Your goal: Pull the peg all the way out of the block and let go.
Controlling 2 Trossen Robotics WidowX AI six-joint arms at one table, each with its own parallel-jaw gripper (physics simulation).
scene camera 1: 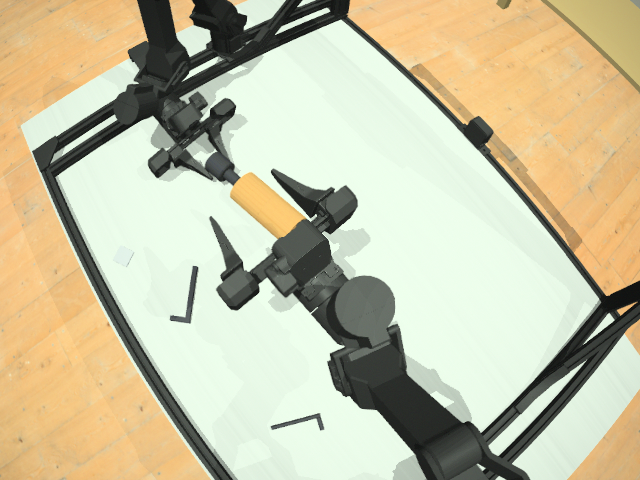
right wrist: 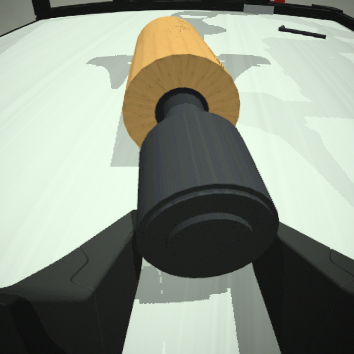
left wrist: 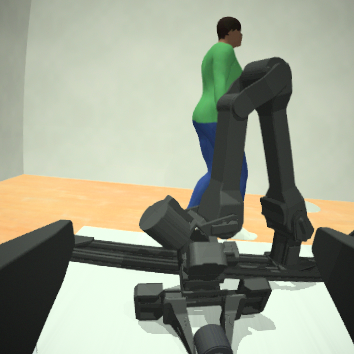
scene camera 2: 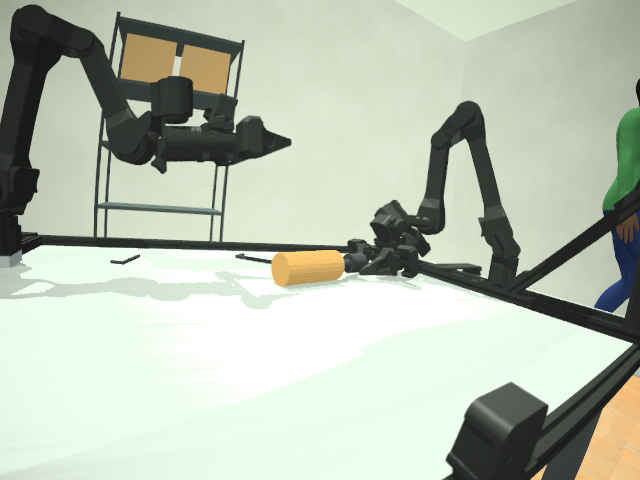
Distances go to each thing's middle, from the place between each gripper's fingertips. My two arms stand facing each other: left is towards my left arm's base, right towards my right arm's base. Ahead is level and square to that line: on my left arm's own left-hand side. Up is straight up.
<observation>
Right now the black peg [scene camera 1: 219, 166] is 10 mm behind my left hand, 130 mm to the right of it and 210 mm below it. Also, from my left hand: wooden cylindrical block [scene camera 1: 267, 207]: 50 mm behind, 70 mm to the right, 210 mm below.
Right now the black peg is 10 mm behind my right hand, 40 mm to the left of it and 20 mm above it. Round my right hand: wooden cylindrical block: 50 mm behind, 100 mm to the left, 10 mm above.
</observation>
